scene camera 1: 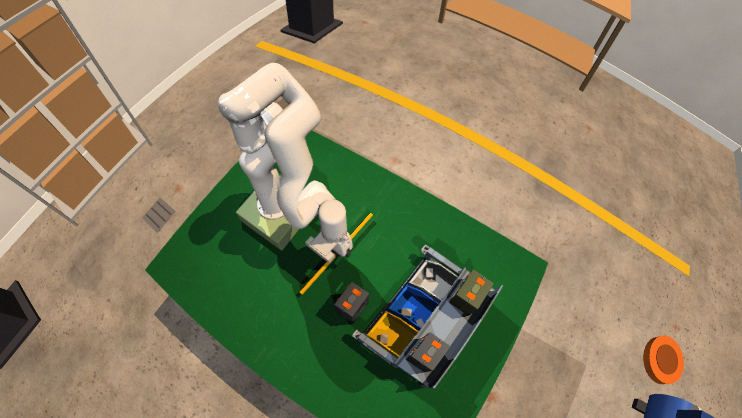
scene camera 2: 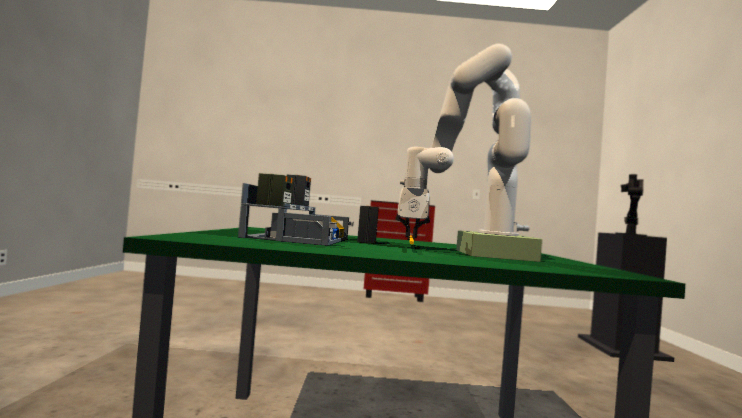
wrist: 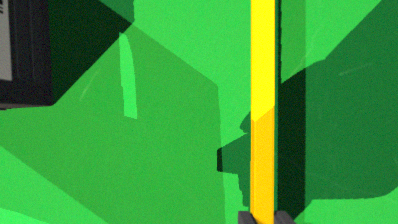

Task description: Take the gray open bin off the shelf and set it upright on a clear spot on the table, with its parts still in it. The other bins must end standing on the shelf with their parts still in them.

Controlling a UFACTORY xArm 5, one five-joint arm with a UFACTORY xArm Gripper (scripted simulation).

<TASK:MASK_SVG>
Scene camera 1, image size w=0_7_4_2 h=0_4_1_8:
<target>blue bin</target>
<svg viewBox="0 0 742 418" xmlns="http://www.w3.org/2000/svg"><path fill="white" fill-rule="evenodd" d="M406 285L387 311L400 317L417 331L420 331L421 327L415 323L415 320L422 318L425 324L439 303L421 290ZM402 308L412 309L410 318L401 314Z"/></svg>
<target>yellow bin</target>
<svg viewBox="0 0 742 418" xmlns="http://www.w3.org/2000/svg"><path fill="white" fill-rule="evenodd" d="M385 311L368 332L367 336L398 358L409 345L409 341L419 331L401 318ZM380 334L388 334L388 344L379 342Z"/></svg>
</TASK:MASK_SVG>
